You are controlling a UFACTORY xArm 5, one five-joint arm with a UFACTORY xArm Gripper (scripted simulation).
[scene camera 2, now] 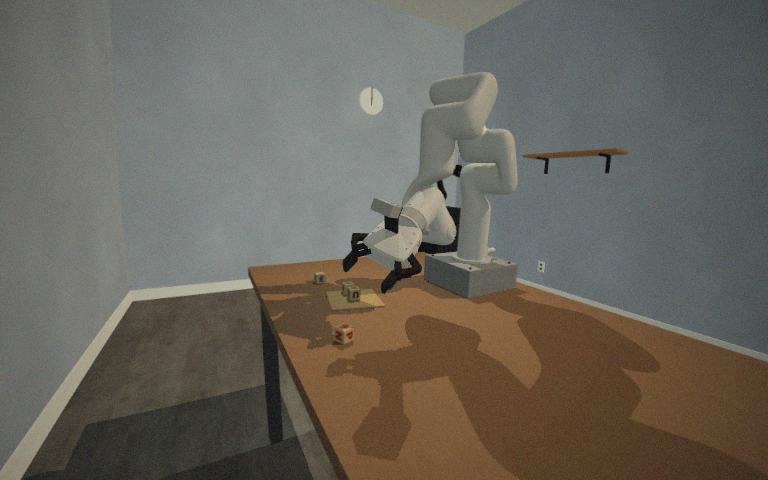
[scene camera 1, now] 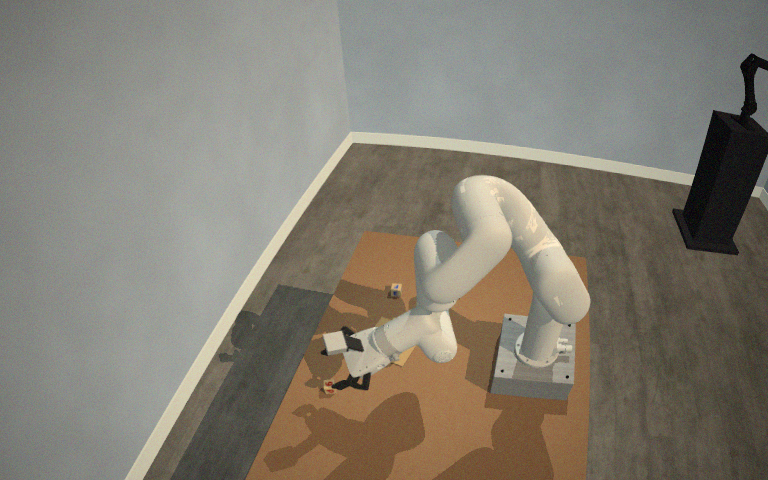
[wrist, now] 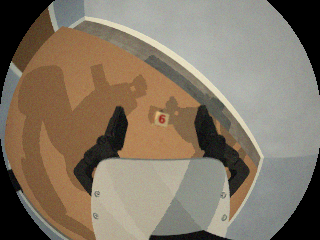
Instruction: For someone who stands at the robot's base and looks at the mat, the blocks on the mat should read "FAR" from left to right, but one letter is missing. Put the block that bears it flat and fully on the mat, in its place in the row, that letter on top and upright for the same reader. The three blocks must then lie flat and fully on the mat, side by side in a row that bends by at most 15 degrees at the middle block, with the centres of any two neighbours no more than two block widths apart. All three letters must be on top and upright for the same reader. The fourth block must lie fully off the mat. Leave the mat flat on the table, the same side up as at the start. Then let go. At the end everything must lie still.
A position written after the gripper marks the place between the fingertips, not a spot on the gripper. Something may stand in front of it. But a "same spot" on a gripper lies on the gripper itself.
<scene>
The gripper shows in scene camera 2, in scene camera 1 point(329, 370) and in the wrist view. The same spot on the gripper: point(wrist: 213, 144) is point(scene camera 2: 359, 247).
</scene>
